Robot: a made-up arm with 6 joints. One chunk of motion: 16 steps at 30 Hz.
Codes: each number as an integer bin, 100 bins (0 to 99) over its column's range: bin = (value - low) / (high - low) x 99, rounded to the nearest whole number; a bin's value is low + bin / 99 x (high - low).
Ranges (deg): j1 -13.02..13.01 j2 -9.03..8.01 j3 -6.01..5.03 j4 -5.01..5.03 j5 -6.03..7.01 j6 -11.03..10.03
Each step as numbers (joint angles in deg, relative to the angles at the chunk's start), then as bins.
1 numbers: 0.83 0.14 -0.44 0.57 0.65 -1.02
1 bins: 53 53 50 55 51 47
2 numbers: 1.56 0.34 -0.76 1.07 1.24 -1.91
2 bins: 55 54 47 60 55 43
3 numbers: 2.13 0.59 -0.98 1.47 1.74 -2.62
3 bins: 58 56 45 64 59 40
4 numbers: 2.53 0.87 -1.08 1.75 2.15 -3.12
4 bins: 59 58 44 67 62 37
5 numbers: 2.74 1.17 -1.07 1.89 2.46 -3.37
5 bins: 60 59 44 68 64 36
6 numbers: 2.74 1.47 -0.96 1.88 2.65 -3.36
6 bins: 60 61 45 68 66 36
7 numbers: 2.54 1.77 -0.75 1.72 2.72 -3.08
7 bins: 59 63 47 66 66 37
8 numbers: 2.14 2.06 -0.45 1.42 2.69 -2.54
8 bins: 58 64 50 63 66 40
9 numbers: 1.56 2.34 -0.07 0.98 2.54 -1.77
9 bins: 55 66 53 59 65 44
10 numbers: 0.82 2.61 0.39 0.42 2.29 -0.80
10 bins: 53 68 57 54 63 48
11 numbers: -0.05 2.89 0.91 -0.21 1.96 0.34
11 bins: 49 69 62 47 61 53
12 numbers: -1.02 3.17 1.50 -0.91 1.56 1.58
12 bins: 46 71 67 40 58 59
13 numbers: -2.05 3.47 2.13 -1.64 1.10 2.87
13 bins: 42 73 73 33 54 65
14 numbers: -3.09 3.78 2.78 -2.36 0.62 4.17
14 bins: 38 74 79 26 50 71
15 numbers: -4.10 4.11 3.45 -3.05 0.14 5.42
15 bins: 34 76 85 19 47 77
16 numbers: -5.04 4.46 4.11 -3.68 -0.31 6.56
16 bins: 30 78 91 13 43 83
